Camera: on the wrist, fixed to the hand. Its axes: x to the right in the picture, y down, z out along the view.
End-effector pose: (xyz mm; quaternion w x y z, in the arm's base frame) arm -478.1 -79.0 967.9 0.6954 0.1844 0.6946 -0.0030
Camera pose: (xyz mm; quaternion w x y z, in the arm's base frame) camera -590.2 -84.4 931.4 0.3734 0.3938 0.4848 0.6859
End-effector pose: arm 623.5 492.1 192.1 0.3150 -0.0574 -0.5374 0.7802
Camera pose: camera 663.5 603.1 193.6 0.2118 0.6403 0.4686 -0.5705
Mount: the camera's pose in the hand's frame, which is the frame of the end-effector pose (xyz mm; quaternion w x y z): 30.0 -43.4 -105.6 0.6670 -0.2729 0.2054 0.6622
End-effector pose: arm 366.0 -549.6 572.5 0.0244 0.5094 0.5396 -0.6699
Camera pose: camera 395.6 -437.0 592.2 0.4880 0.8280 0.2104 -0.1788
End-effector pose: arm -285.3 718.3 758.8 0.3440 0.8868 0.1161 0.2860
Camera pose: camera -323.4 819.8 805.6 0.2582 0.5157 -0.5172 0.6324
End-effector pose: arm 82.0 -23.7 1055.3 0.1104 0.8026 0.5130 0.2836
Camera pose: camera -1.7 10.4 1131.3 0.0005 -0.7867 0.2440 -0.5671
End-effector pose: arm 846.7 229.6 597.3 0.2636 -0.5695 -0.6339 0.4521
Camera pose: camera 909.0 289.7 677.5 0.1488 0.9644 0.1149 -0.1861
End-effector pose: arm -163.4 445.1 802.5 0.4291 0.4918 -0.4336 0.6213
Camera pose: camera -151.4 560.9 822.3 0.0981 -0.2038 -0.6963 0.6812
